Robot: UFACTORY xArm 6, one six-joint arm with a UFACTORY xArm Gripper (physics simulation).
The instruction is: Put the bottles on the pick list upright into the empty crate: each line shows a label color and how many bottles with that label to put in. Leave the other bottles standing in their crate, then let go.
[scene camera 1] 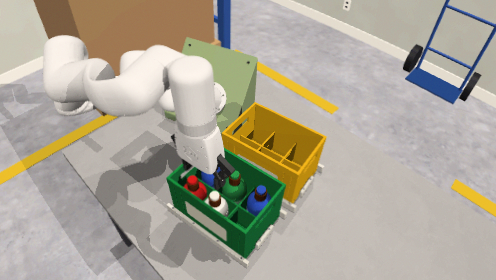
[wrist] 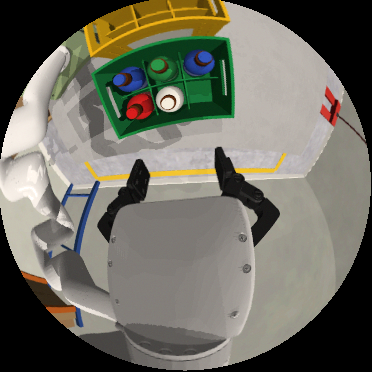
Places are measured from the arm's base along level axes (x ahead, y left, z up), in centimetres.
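Pixels of known places: gripper, fingertip midpoint: (scene camera 1: pixel 204 176) (wrist: pixel 178 160).
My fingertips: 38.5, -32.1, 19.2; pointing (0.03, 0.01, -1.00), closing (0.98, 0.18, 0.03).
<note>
Behind a point stands the place of what it marks, as x, y, z.
The green crate (scene camera 1: pixel 254 235) {49.8, -25.7, -2.3} (wrist: pixel 212 111) {46.4, -30.2, 3.0} holds upright bottles: a red bottle (scene camera 1: pixel 195 190) {29.7, -29.9, 1.5} (wrist: pixel 142 106) {29.8, -28.9, 1.1}, a white bottle (scene camera 1: pixel 218 206) {38.0, -28.4, 1.4} (wrist: pixel 172 95) {37.2, -26.6, 2.8}, a green bottle (scene camera 1: pixel 234 191) {36.7, -21.2, 0.1} (wrist: pixel 165 71) {35.7, -20.6, 1.0} and two blue bottles, one (scene camera 1: pixel 258 202) {44.3, -19.1, 0.9} (wrist: pixel 196 65) {42.4, -19.1, 1.0} at the right end and one (scene camera 1: pixel 208 176) {27.5, -23.4, 0.1} (wrist: pixel 133 79) {28.3, -21.4, 0.8} at the left end. One compartment beside the white bottle is empty. The yellow crate (scene camera 1: pixel 306 180) {45.6, 2.8, -7.6} (wrist: pixel 112 41) stands behind it, and no bottle shows in it. My gripper (scene camera 1: pixel 201 180) {38.5, -32.1, 19.2} (wrist: pixel 178 160) {38.5, -32.1, 19.2} is open and empty, above the left part of the green crate. The pick list does not show.
Both crates stand on a grey table (scene camera 1: pixel 360 200) {62.2, 12.7, -11.5}, with pale rails (scene camera 1: pixel 235 256) {48.7, -31.6, -9.0} along their bases. A sloped green panel (scene camera 1: pixel 225 65) {-1.5, 8.6, 10.2} stands behind the arm. A brown box (scene camera 1: pixel 145 25) and a blue hand truck (scene camera 1: pixel 435 87) are farther back.
</note>
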